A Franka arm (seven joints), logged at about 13 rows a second.
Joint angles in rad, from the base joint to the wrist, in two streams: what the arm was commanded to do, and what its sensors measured. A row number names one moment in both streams.
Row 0, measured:
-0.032 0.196 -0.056 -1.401 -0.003 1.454 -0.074
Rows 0 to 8, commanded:
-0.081 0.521 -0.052 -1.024 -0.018 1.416 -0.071
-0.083 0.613 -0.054 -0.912 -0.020 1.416 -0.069
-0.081 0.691 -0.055 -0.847 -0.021 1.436 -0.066
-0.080 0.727 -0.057 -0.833 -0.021 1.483 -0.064
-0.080 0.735 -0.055 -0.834 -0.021 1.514 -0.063
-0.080 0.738 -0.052 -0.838 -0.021 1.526 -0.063
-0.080 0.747 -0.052 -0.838 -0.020 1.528 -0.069
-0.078 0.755 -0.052 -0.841 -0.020 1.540 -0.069
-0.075 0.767 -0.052 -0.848 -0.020 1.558 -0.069
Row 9, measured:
-0.080 0.741 -0.056 -0.887 -0.007 1.551 -0.074
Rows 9 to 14, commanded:
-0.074 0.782 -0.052 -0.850 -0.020 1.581 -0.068
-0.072 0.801 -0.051 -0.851 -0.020 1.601 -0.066
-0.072 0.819 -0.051 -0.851 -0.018 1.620 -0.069
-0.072 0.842 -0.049 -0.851 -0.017 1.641 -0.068
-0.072 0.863 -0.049 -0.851 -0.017 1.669 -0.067
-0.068 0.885 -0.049 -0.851 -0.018 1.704 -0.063
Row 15, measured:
-0.074 0.833 -0.052 -0.888 -0.007 1.662 -0.074
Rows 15 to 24, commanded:
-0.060 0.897 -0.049 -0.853 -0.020 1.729 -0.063
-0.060 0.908 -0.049 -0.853 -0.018 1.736 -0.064
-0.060 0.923 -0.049 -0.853 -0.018 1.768 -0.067
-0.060 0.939 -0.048 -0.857 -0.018 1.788 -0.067
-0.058 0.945 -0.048 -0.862 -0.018 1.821 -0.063
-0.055 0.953 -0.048 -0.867 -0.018 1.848 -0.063
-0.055 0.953 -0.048 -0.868 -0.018 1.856 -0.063
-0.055 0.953 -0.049 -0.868 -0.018 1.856 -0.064
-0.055 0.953 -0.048 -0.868 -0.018 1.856 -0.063
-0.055 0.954 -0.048 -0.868 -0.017 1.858 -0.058
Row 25, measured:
-0.058 0.946 -0.050 -0.888 -0.007 1.850 -0.074
